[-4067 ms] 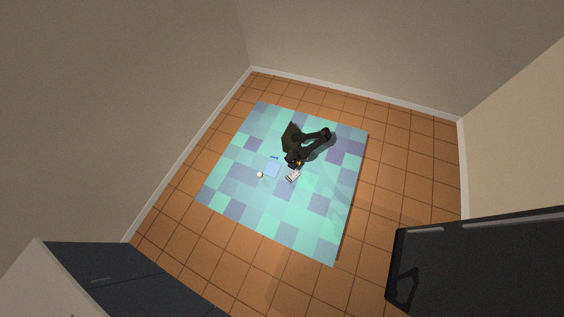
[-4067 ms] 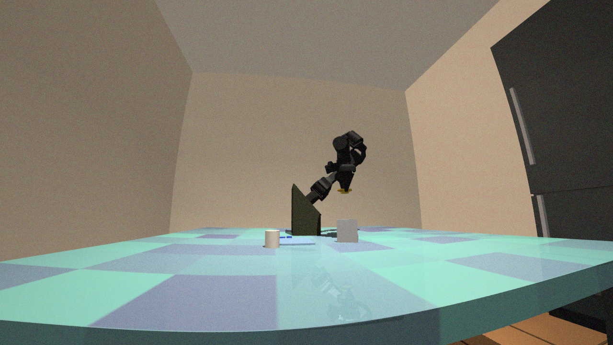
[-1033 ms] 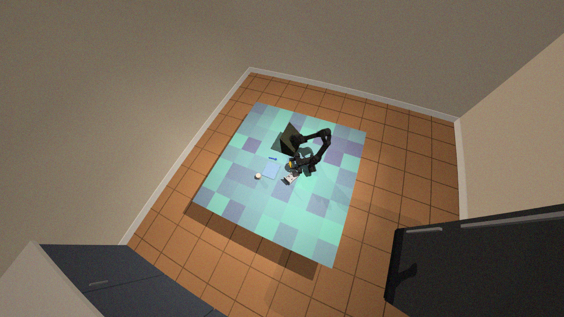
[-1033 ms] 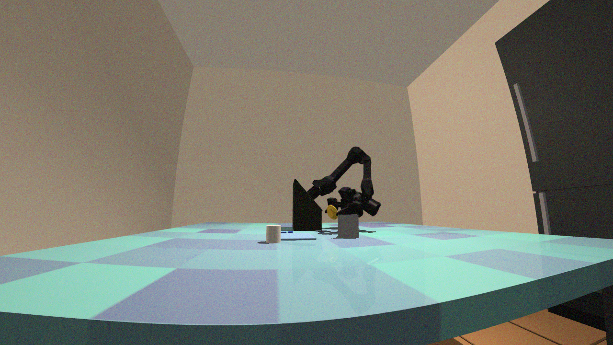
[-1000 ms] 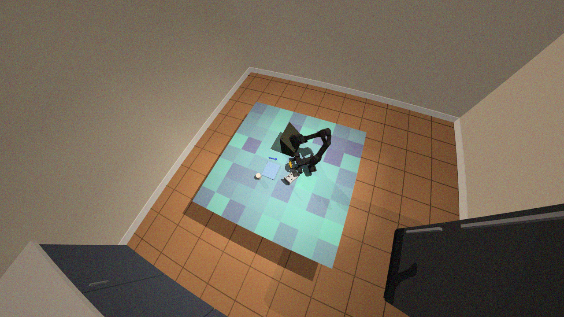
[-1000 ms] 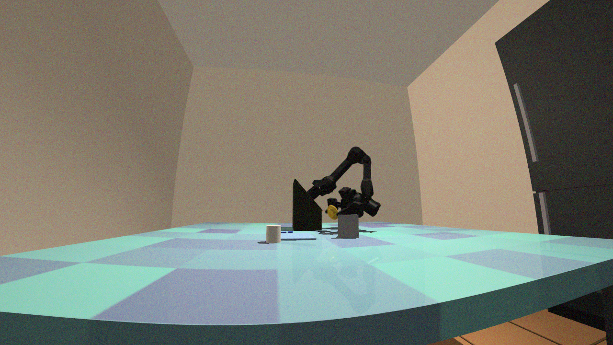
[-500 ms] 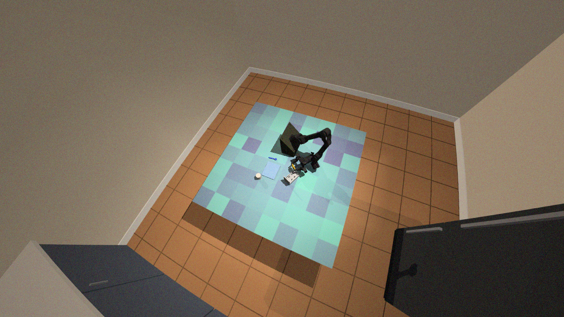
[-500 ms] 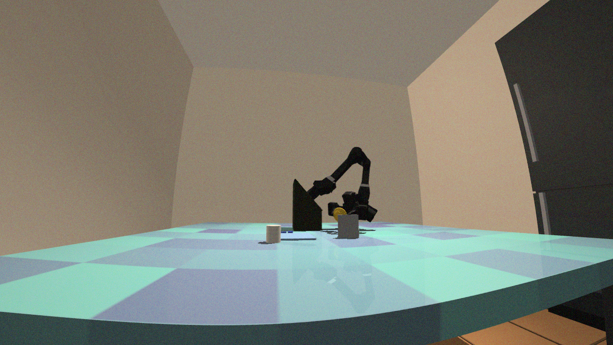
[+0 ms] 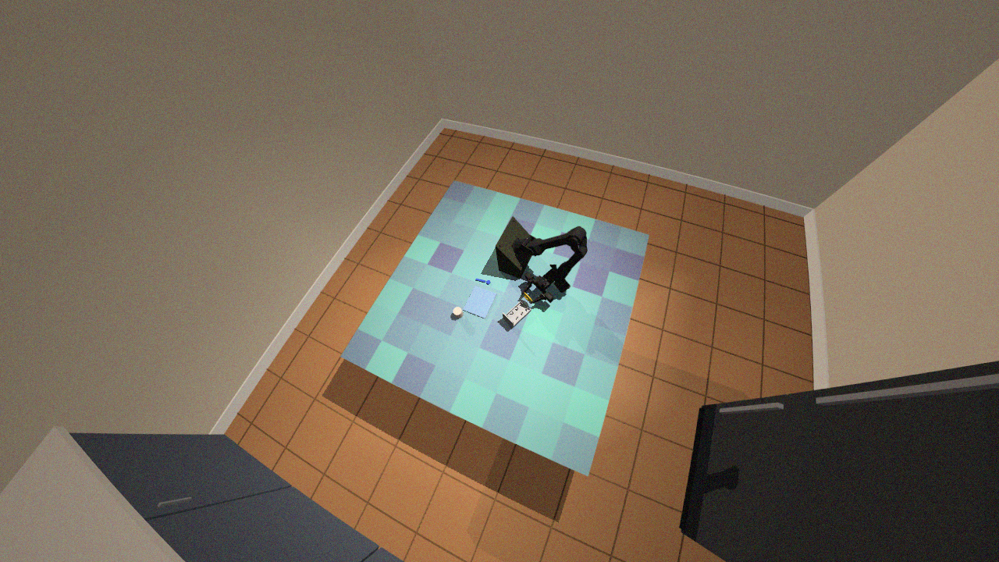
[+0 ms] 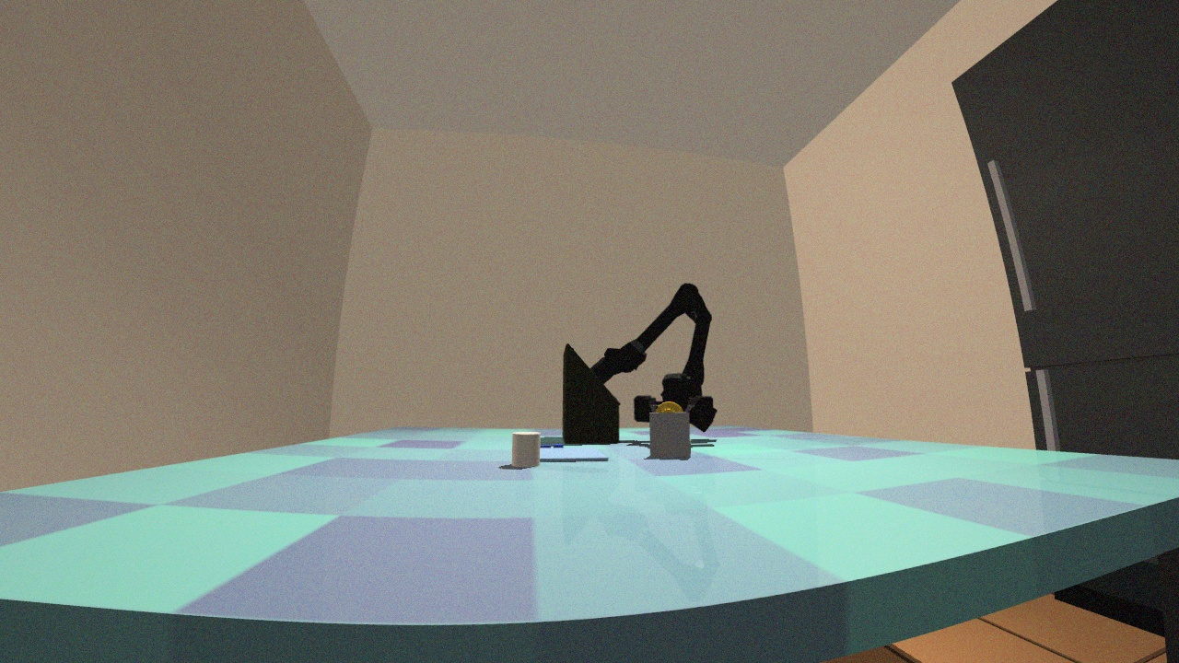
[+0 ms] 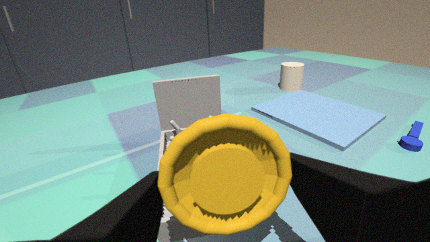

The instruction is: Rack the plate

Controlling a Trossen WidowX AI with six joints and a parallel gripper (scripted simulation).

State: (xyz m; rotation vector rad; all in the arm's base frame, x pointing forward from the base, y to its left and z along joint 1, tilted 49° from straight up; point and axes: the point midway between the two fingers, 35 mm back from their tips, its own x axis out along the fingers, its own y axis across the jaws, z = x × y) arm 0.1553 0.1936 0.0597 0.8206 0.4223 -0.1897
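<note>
My gripper tip is 8 cm short of the dish rack, 4 cm above it and 1 cm to the left of it. From my gripper tip the other things lie so: light blue mat (22 cm to the right, 11 cm ahead, 6 cm below); blue spoon (26 cm to the right, 6 cm below); yellow plate (1 cm behind).
</note>
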